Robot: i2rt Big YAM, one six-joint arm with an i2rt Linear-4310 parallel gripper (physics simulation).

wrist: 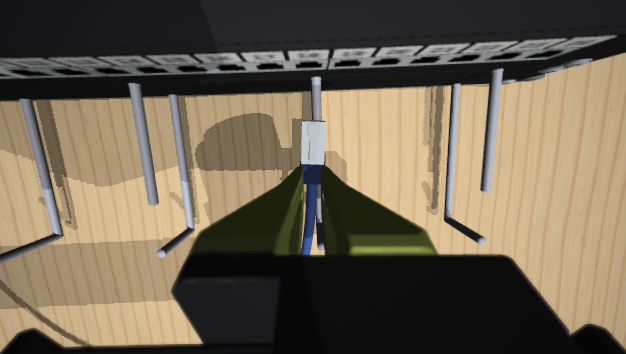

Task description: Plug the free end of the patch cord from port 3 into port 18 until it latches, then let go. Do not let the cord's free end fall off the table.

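Frame: origin at the arm's base, x back, y right, z up, level; metres.
Seen in the pictures: gripper, fingertip midpoint: [312, 176].
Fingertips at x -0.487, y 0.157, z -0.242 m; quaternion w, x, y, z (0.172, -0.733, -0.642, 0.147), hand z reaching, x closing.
Observation:
Offsets run from my fingertips to a thing's top centre. "spot": to the spot under its first point. Level surfaces: height alone.
My gripper [312, 176] is shut on the dark blue boot of the patch cord's free end. The clear-white plug @[dx -0.018, dy +0.003, dz +0.009 m] [313, 143] sticks out beyond the fingertips and points at the port row, apart from it. The blue cord @[spot: dx +0.020, dy -0.003, dz -0.001 m] [311, 212] runs back between the fingers. The black patch panel @[dx -0.073, dy -0.089, dz +0.030 m] [280, 27] crosses the top of the view. Its labels are too blurred to read with certainty; the socket that looks like port 18 @[spot: dx -0.054, dy +0.006, dz +0.007 m] [308, 64] is almost straight ahead of the plug, slightly left. Port 3 does not show.
A grey rod @[spot: dx -0.041, dy +0.008, dz -0.013 m] [316, 97] sticks out below the panel, behind the plug. Other rods stand left [143, 145] and right [491, 132], and bent hooks [181, 160] [452, 150] flank the gripper. The wooden table @[dz -0.069 m] [385, 130] lies beneath, with shadows on it.

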